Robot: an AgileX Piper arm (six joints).
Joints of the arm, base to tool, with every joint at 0 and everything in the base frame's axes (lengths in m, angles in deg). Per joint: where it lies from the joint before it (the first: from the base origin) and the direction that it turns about. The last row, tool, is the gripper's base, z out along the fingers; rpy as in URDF.
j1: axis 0 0 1 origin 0 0 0.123
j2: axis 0 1 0 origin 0 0 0
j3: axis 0 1 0 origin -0.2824 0 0.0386
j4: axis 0.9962 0 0.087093 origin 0.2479 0 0.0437
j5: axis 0 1 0 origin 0 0 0
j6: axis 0.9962 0 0.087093 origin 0.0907 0 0.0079
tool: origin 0 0 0 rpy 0 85.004 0
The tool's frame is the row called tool.
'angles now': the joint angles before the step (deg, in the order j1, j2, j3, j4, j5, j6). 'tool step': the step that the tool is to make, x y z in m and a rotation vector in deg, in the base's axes. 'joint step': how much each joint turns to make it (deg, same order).
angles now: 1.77 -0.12 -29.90 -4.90 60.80 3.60
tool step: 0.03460 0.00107 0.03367 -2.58 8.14 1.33
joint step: 0.00 15.33 -7.27 0.00 -0.05 -2.68
